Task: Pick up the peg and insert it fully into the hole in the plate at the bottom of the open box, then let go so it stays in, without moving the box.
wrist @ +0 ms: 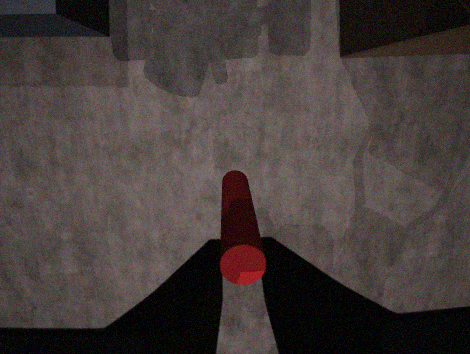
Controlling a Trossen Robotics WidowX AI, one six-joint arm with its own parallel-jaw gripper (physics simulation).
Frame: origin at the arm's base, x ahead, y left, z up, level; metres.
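Seen in the pictures: gripper, fingertip midpoint: [240, 250].
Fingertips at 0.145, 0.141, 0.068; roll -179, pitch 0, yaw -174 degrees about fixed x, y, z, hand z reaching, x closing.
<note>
Pixels of each thing's top centre, then the offset from my fingertips to it, as dx, dy, dz. "spot": a spot on its surface instead. Level surfaces: height alone.
- red peg, top centre: [243, 263] +0.000, -0.005, +0.017
- blue-grey object with a dark side, surface spot: [30, 26] spot: +0.165, -0.092, -0.157
- mottled grey-brown table surface, surface height: dz -0.211
The red peg [240, 215] is held between the two black fingers of my gripper [240, 250], in the lower middle of the wrist view. My gripper is shut on it. The peg's near round end faces the camera, and its far end points away, above the table surface. A blue-grey object with a dark side [30, 26] is cut off at the top left corner. A dark brown object [425, 46] is cut off at the top right corner. I cannot tell which of these is the open box. The plate and its hole cannot be made out.
A mottled grey-brown table surface [125, 175] lies beneath the peg and fingers. Dark shadows fall across it at the top middle and along the right side. The two cut-off objects stand apart at the upper corners, both away from the peg.
</note>
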